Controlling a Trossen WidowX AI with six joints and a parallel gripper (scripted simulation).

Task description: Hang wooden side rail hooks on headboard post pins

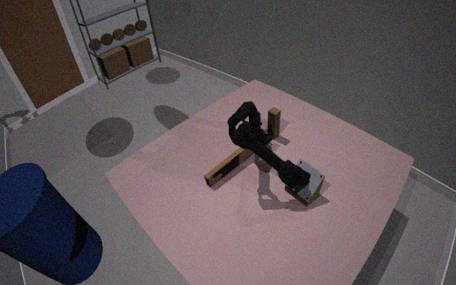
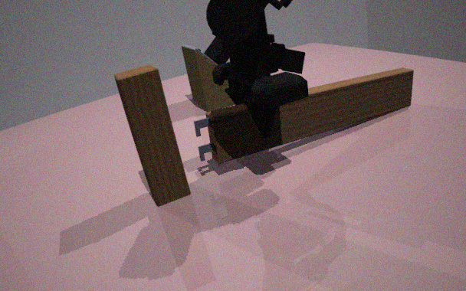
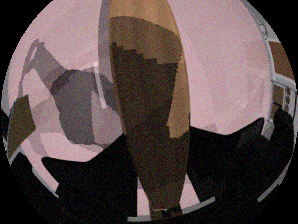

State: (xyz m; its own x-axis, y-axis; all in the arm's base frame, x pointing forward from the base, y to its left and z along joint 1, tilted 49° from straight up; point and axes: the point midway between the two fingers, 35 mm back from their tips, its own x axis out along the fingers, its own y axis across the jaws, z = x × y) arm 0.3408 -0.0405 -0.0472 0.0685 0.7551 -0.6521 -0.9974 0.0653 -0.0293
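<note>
Now: gripper tip 16 cm to the left of the headboard post and 4 cm below it.
</note>
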